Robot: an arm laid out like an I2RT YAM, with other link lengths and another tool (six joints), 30 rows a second.
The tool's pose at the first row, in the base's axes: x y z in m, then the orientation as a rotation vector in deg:
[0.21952, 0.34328, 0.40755, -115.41, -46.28, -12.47]
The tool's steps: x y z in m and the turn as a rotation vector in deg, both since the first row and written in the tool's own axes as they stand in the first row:
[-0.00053, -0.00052, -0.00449, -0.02, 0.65, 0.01]
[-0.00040, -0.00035, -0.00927, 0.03, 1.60, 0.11]
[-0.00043, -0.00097, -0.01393, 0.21, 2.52, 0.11]
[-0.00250, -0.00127, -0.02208, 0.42, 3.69, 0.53]
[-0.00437, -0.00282, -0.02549, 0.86, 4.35, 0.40]
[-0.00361, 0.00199, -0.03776, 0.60, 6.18, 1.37]
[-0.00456, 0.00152, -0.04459, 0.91, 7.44, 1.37]
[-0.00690, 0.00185, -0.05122, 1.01, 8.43, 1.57]
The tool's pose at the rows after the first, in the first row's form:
[0.21950, 0.33956, 0.41018, -115.26, -45.86, -13.12]
[0.22047, 0.33567, 0.41278, -115.00, -45.16, -13.98]
[0.22080, 0.33208, 0.41580, -114.59, -44.58, -14.80]
[0.22031, 0.32460, 0.41962, -114.22, -43.41, -15.61]
[0.21845, 0.32152, 0.42177, -113.58, -43.11, -16.13]
[0.22396, 0.31015, 0.42559, -113.64, -40.98, -17.48]
[0.22403, 0.30432, 0.42930, -112.98, -40.18, -18.55]
[0.22348, 0.29773, 0.43172, -112.66, -39.35, -19.35]

